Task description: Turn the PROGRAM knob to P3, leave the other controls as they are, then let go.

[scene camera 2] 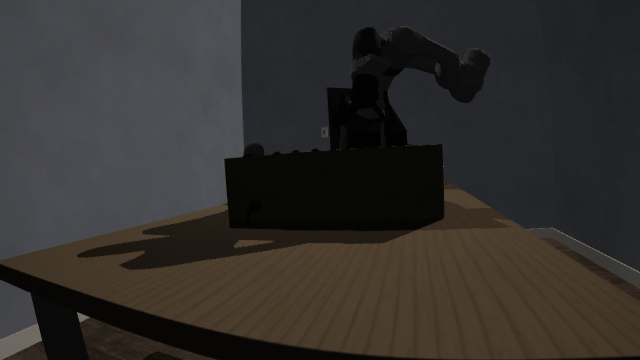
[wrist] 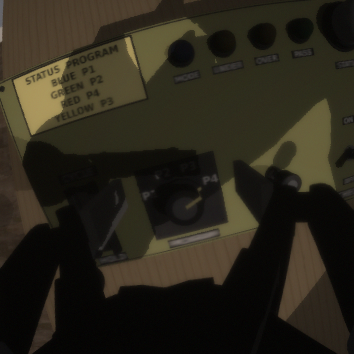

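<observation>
The PROGRAM knob [wrist: 184, 207] is a dark round knob on a dark square plate [wrist: 212, 220] marked P1 to P4, near the panel's lower edge in the wrist view. Its light pointer line points to the upper right, on the P4 side, not at the P3 label. My gripper [wrist: 177, 184] [scene camera 2: 369, 139] is open and empty. Its two fingers stand wide apart on the left and right of the knob, with gaps to it. In scene camera 2 the fingertips are hidden behind the dark control box [scene camera 2: 335, 190], and the knob does not show.
A MODE lever [wrist: 290, 181] stands close by the right finger. A CYCLE control, partly hidden, lies by the left finger. A blue lamp [wrist: 181, 53] and several dark lamps line the panel's top, beside the status label [wrist: 75, 85]. The box stands on a wooden table [scene camera 2: 425, 290].
</observation>
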